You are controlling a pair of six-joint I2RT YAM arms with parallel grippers.
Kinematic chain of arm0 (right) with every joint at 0, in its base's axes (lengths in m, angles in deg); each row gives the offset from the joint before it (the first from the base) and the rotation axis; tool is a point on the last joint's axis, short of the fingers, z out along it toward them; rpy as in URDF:
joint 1: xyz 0 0 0.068 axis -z
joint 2: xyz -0.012 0.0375 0.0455 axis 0.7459 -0.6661 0
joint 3: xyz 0.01 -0.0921 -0.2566 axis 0.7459 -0.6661 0
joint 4: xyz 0.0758 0.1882 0.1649 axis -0.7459 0.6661 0
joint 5: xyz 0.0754 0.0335 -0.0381 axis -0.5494 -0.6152 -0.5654
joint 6: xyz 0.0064 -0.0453 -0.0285 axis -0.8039 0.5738 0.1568
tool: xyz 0 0 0 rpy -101.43 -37.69 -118.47
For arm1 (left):
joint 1: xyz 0 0 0.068 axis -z
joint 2: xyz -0.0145 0.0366 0.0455 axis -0.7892 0.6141 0
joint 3: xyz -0.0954 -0.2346 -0.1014 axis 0.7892 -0.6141 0
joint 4: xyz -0.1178 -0.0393 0.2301 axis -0.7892 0.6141 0
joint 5: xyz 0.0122 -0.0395 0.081 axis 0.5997 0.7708 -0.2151
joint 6: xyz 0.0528 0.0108 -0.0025 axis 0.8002 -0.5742 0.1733
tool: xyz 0 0 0 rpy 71.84 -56.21 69.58
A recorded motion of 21 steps. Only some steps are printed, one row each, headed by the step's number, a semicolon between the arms.
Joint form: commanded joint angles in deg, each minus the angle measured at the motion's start. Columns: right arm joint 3, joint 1, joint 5, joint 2, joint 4, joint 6; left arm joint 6, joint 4, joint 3, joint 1, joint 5, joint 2.
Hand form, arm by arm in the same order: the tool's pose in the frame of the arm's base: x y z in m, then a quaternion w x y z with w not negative. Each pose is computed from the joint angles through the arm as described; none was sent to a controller.
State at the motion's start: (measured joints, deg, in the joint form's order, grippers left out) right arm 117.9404 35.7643 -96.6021 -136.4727 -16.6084 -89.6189; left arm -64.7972 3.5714 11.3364 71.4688 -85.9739 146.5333
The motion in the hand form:
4: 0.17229 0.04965 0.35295 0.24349 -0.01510 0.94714 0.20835; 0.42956 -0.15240 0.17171 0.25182 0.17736 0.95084 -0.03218
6: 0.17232 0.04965 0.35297 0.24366 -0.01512 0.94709 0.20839; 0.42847 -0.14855 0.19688 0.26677 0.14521 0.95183 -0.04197
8: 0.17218 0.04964 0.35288 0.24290 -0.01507 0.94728 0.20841; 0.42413 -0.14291 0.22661 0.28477 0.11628 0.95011 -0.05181
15: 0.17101 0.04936 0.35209 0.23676 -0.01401 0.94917 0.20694; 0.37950 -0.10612 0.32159 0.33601 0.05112 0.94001 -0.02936
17: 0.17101 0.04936 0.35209 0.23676 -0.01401 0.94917 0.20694; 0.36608 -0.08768 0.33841 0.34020 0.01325 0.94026 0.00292
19: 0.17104 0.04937 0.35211 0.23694 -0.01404 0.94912 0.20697; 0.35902 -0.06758 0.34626 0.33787 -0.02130 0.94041 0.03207
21: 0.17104 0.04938 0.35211 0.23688 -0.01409 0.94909 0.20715; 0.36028 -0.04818 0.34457 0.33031 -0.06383 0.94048 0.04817
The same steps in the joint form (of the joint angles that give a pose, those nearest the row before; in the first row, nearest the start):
4: 1.09 -0.26 0.59 0.15 -0.07 0.35; -3.63 4.24 2.84 0.26 5.33 -1.99
6: 1.09 -0.26 0.59 0.15 -0.09 0.35; -6.99 6.40 4.43 -0.15 5.38 -4.48
8: 1.09 -0.26 0.57 0.15 0.00 0.35; -9.88 8.79 5.90 -0.66 5.42 -7.71
15: 1.09 -0.26 0.59 0.15 0.77 0.35; -13.44 18.60 7.04 -3.26 1.14 -21.90
17: 1.09 -0.26 0.59 0.15 0.77 0.35; -14.93 22.08 7.04 -5.03 -2.71 -25.16
19: 1.09 -0.26 0.59 0.15 0.74 0.35; -15.71 24.52 6.93 -7.54 -5.51 -26.97
21: 1.09 -0.26 0.57 0.15 0.74 0.35; -17.64 25.51 6.75 -10.45 -6.88 -27.01

